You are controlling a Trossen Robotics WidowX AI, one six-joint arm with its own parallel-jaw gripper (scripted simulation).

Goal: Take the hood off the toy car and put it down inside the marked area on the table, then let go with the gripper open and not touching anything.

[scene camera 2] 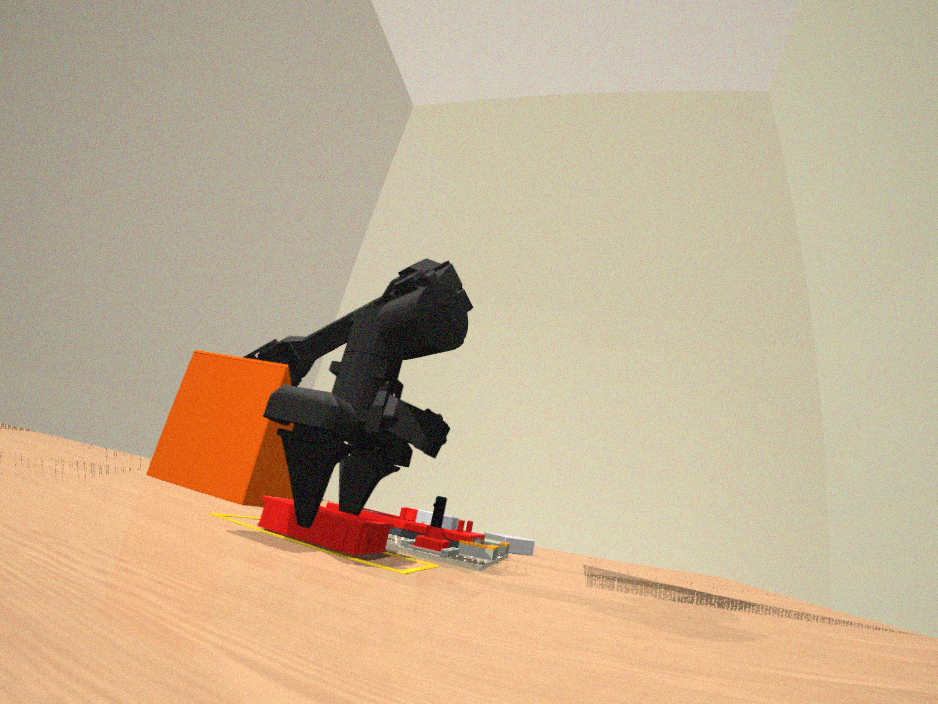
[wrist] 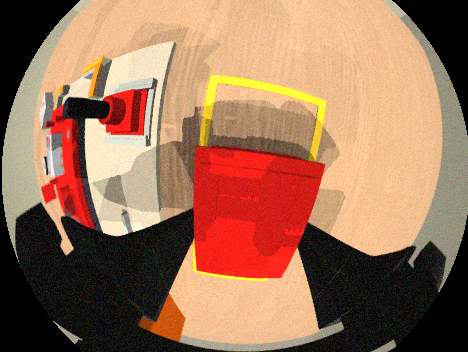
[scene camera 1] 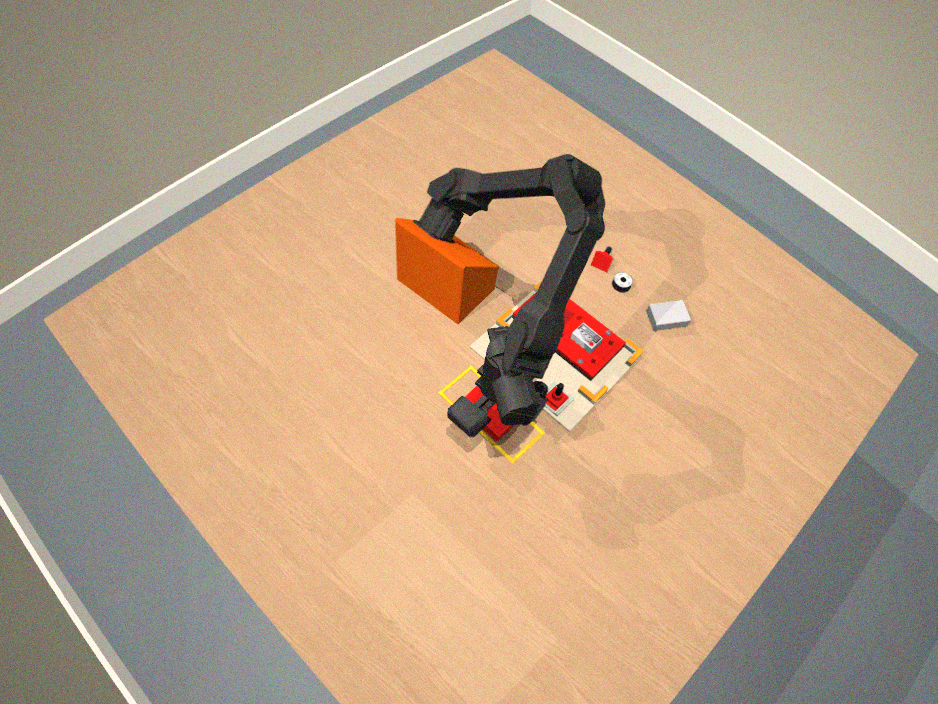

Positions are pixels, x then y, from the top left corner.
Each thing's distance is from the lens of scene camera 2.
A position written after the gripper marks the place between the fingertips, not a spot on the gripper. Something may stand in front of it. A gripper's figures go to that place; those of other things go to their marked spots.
gripper (scene camera 2: 325, 528): 41 cm
red hood (scene camera 2: 351, 534): 36 cm
